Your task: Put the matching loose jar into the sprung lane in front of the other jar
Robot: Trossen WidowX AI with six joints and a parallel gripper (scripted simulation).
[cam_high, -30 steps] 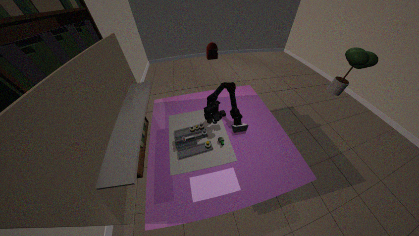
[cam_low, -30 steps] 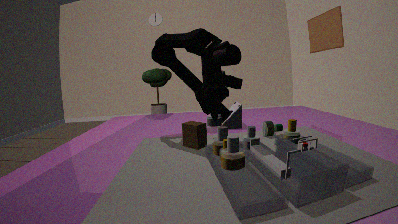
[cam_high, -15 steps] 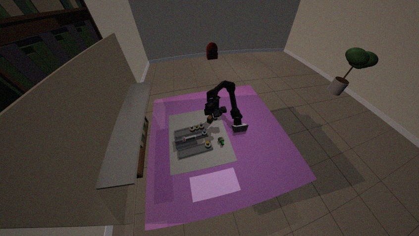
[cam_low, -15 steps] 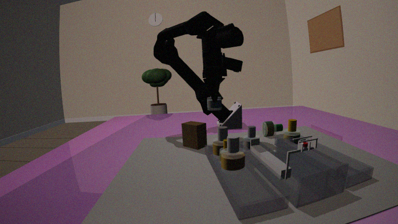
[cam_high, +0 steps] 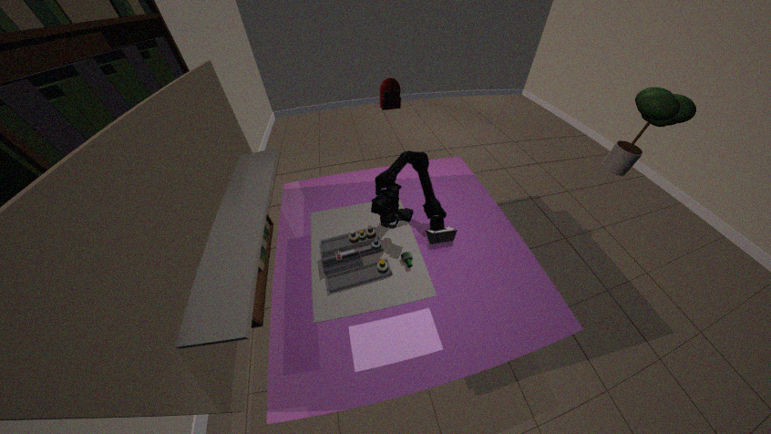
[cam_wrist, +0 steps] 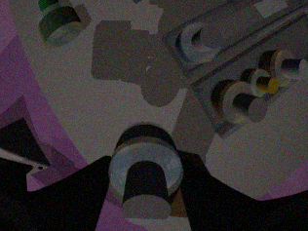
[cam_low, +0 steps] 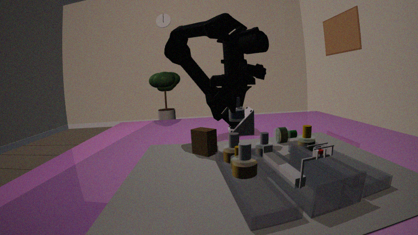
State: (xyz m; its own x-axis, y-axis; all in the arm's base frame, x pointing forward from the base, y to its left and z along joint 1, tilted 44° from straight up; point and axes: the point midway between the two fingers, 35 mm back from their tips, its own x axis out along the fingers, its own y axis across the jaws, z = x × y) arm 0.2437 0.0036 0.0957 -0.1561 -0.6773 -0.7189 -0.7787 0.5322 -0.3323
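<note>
Now: the brown box 9 cm to the right of my gripper tip and 8 cm below it. Also, from my gripper tip: white pusher plate (21 cm ahead, 7 cm to the left, 6 cm below).
</note>
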